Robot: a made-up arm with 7 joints. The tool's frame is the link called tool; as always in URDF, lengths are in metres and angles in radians. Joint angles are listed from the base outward. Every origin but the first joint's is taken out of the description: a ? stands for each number. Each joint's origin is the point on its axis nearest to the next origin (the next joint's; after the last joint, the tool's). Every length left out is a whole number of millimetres.
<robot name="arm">
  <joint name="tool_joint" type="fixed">
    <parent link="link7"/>
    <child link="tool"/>
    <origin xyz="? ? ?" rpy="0 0 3.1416"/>
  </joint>
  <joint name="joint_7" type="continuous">
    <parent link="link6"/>
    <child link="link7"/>
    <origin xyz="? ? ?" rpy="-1.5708 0 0"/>
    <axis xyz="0 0 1"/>
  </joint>
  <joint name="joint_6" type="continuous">
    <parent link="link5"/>
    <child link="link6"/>
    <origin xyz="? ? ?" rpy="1.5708 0 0"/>
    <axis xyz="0 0 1"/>
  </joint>
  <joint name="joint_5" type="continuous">
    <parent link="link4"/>
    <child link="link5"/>
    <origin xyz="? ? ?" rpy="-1.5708 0 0"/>
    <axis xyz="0 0 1"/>
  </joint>
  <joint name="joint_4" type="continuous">
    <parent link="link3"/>
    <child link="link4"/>
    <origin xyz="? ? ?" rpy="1.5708 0 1.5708"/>
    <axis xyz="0 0 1"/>
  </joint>
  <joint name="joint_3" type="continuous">
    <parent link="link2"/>
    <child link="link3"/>
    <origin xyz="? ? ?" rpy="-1.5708 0 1.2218"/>
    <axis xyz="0 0 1"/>
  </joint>
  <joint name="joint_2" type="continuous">
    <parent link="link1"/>
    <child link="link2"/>
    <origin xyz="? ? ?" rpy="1.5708 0 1.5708"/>
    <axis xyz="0 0 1"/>
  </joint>
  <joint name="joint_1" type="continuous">
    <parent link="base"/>
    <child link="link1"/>
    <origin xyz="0 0 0" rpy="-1.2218 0 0"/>
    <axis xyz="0 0 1"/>
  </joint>
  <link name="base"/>
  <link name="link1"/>
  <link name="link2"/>
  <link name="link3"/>
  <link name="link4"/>
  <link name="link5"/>
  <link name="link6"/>
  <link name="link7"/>
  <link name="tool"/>
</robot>
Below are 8 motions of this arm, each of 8 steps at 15 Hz.
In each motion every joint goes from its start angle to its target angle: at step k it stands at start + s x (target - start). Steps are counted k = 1, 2, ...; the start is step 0. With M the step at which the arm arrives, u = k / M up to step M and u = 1 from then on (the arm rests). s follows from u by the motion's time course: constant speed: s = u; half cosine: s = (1 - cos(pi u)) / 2; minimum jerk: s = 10 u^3 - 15 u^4 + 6 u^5.
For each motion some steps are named. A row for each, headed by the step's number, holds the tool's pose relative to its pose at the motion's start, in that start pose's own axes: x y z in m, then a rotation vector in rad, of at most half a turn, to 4 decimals.
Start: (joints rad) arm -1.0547 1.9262 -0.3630 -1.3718 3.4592 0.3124 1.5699
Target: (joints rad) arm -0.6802 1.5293 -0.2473 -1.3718 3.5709 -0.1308 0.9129
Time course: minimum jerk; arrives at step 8
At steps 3, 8:
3: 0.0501 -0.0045 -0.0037 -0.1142 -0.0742 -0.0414
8: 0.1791 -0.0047 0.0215 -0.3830 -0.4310 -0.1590

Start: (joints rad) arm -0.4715 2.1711 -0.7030 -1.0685 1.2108 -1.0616 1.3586
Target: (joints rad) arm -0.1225 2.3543 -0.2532 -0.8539 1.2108 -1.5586 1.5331
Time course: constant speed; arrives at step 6
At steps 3, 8:
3: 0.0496 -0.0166 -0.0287 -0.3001 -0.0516 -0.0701
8: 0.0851 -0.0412 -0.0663 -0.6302 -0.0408 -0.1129

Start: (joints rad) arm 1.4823 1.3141 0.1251 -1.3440 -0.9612 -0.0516 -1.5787
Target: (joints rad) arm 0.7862 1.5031 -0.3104 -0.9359 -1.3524 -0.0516 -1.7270
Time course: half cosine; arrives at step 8
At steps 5, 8:
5: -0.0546 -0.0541 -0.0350 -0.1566 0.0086 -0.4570
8: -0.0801 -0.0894 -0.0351 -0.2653 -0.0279 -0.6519

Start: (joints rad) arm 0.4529 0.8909 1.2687 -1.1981 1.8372 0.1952 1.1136
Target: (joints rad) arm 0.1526 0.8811 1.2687 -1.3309 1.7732 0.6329 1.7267
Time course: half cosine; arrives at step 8
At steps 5, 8:
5: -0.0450 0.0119 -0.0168 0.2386 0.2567 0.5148
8: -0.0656 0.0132 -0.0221 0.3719 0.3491 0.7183

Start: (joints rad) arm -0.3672 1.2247 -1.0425 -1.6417 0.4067 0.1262 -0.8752
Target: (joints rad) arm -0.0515 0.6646 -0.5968 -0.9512 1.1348 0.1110 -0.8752
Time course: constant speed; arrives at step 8
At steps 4, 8:
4: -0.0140 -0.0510 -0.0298 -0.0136 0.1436 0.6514
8: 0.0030 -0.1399 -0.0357 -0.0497 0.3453 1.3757

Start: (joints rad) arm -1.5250 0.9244 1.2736 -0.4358 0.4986 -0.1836 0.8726
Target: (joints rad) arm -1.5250 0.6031 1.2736 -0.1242 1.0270 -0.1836 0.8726
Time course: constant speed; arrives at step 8
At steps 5, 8:
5: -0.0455 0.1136 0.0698 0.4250 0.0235 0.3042
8: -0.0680 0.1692 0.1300 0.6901 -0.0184 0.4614

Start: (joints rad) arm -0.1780 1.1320 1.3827 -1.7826 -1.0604 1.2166 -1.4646
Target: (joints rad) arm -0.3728 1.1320 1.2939 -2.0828 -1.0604 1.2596 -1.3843
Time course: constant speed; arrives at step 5
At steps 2, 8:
2: -0.0268 0.0134 0.0161 0.0179 -0.0020 0.1711
8: -0.0712 0.0248 0.0386 0.0384 0.0010 0.4323

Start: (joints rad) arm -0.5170 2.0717 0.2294 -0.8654 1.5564 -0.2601 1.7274
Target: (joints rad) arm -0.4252 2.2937 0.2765 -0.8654 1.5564 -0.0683 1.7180
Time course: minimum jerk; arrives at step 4
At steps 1, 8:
1: -0.0038 -0.0067 -0.0031 0.0106 0.0098 -0.0184
8: -0.0480 -0.0603 -0.0265 0.1017 0.0922 -0.1804

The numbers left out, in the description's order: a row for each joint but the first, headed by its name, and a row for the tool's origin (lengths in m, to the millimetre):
tool: 0 0 0
joint_7: 0 0 0
joint_6: 0 0 0
joint_5: 0.031 -0.256 0
joint_4: 0 -0.023 0
joint_3: 0.192 -0.07 0
joint_2: 0 0 0

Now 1 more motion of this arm.
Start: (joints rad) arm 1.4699 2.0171 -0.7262 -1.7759 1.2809 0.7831 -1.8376
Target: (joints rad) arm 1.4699 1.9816 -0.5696 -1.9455 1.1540 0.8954 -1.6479
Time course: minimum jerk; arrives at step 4
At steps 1, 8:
1: 0.0024 0.0053 0.0030 0.0097 0.0023 -0.0003
8: 0.0244 0.0462 0.0343 0.0970 0.0412 0.0013

